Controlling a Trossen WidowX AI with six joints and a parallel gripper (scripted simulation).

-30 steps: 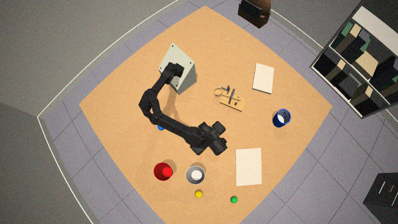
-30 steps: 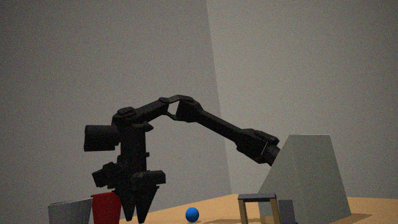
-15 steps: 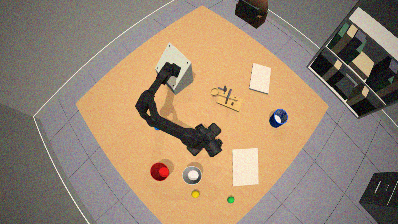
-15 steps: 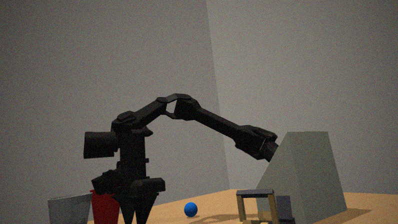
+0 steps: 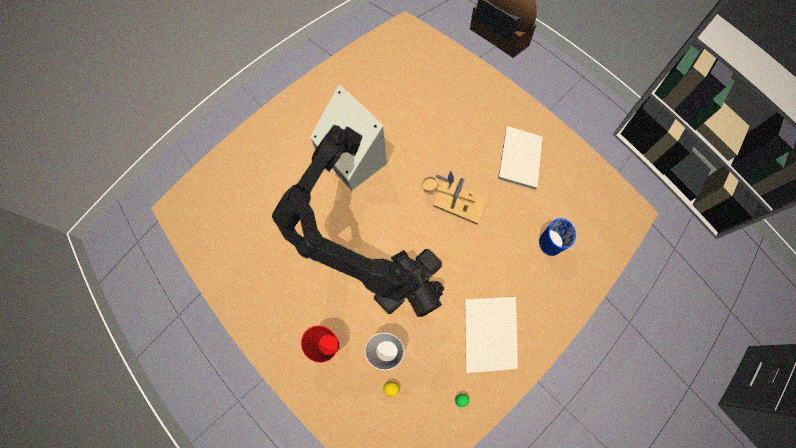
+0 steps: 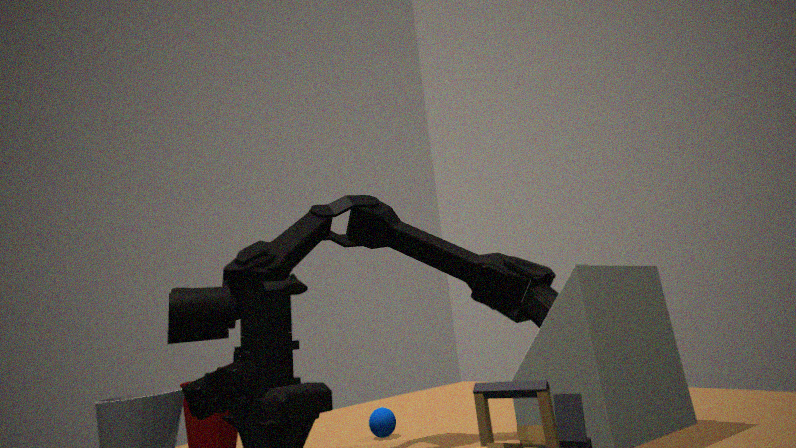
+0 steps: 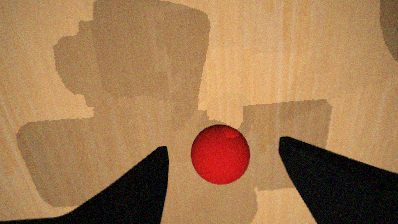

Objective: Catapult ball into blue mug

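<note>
Right now the dark grey lever is 31 cm to the left of my gripper tip, 12 cm behind it and 4 cm above it. Also, from my gripper tip: white sheet: 27 cm ahead, 5 cm to the left, 1 cm below; then grey cup: 17 cm to the right, 8 cm ahead, 2 cm above; then red ball: right at my gripper tip.
</note>
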